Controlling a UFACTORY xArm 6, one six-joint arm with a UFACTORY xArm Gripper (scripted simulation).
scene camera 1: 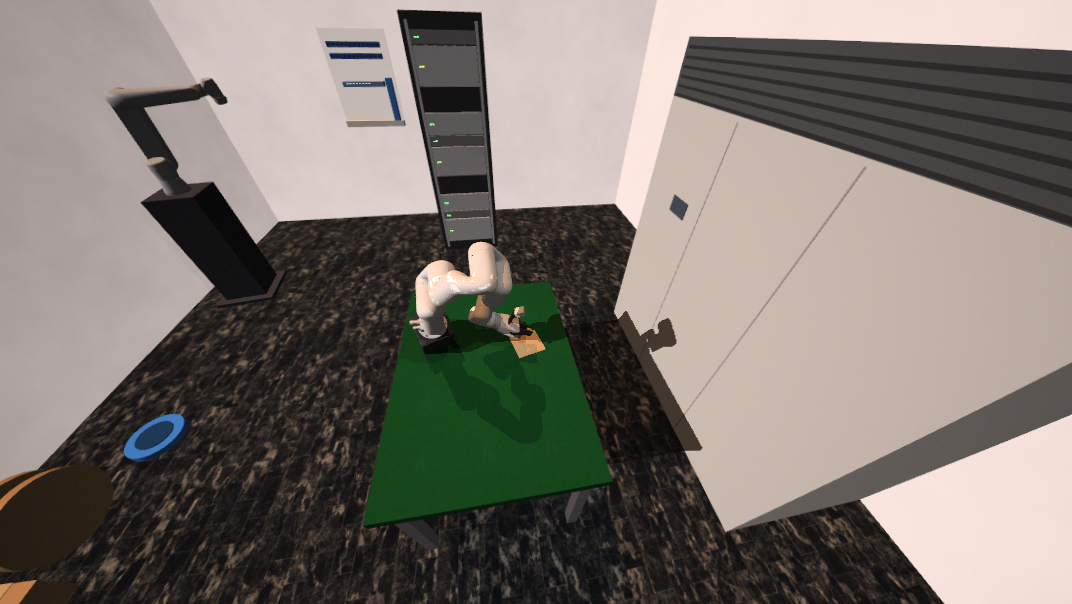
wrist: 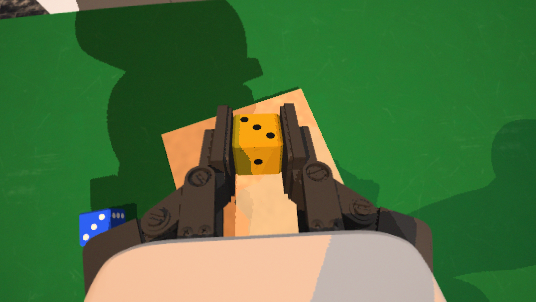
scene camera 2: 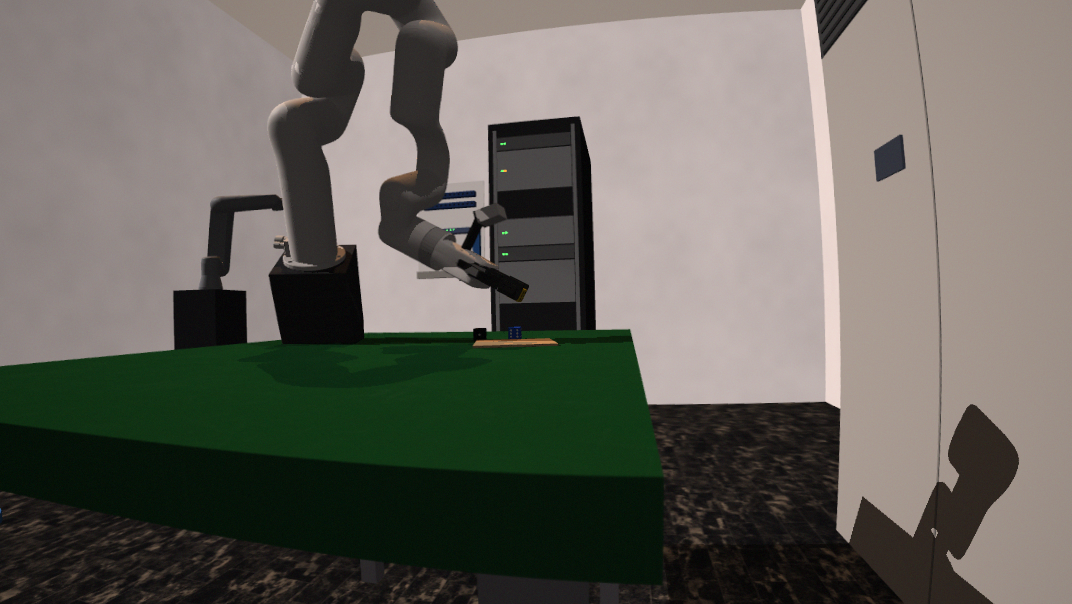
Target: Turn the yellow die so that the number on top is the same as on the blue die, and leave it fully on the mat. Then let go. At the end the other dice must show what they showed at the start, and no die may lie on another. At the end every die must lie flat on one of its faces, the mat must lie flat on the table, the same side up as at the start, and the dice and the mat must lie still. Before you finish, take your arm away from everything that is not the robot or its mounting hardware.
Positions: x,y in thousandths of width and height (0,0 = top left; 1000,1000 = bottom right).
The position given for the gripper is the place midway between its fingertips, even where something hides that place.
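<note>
A blue die (wrist: 171,740) and a mat (wrist: 484,684) can be seen, though scene camera 1 does not show the die, which is hidden by the gripper. The gripper itself appears in scene camera 2 (scene camera 2: 488,486) and also in the wrist view (wrist: 479,412).
</note>
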